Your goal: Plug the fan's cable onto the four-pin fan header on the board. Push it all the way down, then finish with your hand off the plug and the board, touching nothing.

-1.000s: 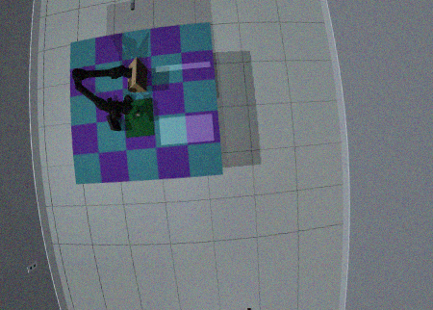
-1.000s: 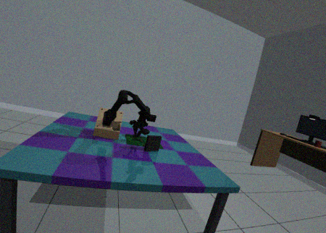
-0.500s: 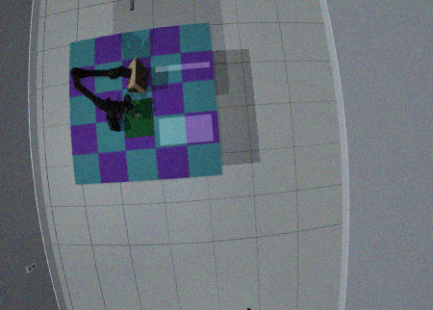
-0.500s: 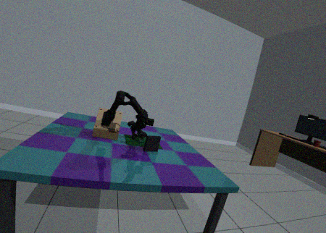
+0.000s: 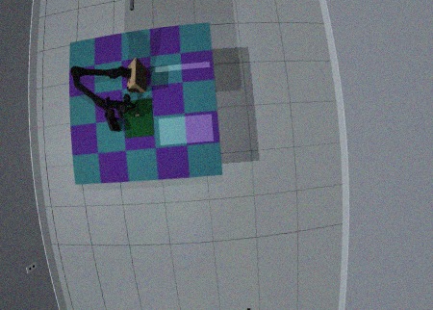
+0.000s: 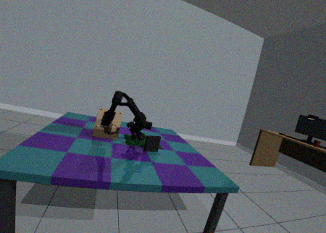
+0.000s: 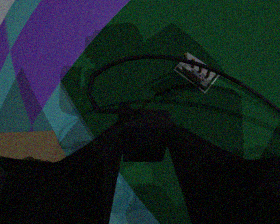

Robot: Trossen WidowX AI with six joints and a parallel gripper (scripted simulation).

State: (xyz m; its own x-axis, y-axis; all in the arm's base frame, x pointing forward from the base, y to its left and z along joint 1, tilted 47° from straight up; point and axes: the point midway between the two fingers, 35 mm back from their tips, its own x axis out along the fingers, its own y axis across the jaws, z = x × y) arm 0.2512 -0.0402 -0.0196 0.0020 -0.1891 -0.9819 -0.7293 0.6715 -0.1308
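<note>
Right now my gripper tip is 8 cm short of the green board, 3 cm to the right of it and 5 cm above it. Round my gripper tip: dark plug 1 cm behind, 1 cm to the right; black fan 13 cm ahead, 15 cm to the right, 2 cm above.
</note>
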